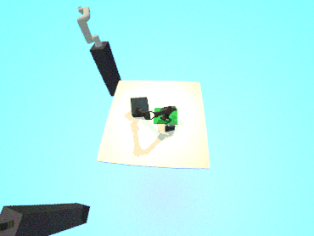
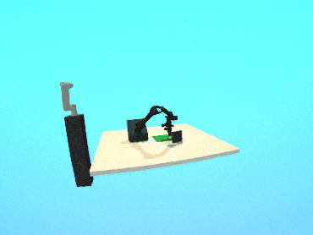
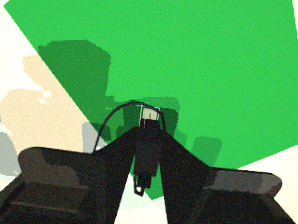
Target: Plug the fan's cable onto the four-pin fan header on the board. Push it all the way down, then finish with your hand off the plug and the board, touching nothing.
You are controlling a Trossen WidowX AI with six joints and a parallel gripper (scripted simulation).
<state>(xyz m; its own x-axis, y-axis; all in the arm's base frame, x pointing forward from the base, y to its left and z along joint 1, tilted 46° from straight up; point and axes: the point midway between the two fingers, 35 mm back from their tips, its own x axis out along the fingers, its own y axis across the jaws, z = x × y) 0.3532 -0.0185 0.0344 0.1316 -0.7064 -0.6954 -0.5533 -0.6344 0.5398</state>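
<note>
Right now my gripper tip is 10 mm short of the fan cable plug and 10 mm below it. Also, from my gripper tip: four-pin fan header: 10 mm ahead, 50 mm below; then green board: 20 mm behind, 50 mm to the left, 60 mm below; then dark fan: 40 mm ahead, 140 mm to the right, 10 mm above.
</note>
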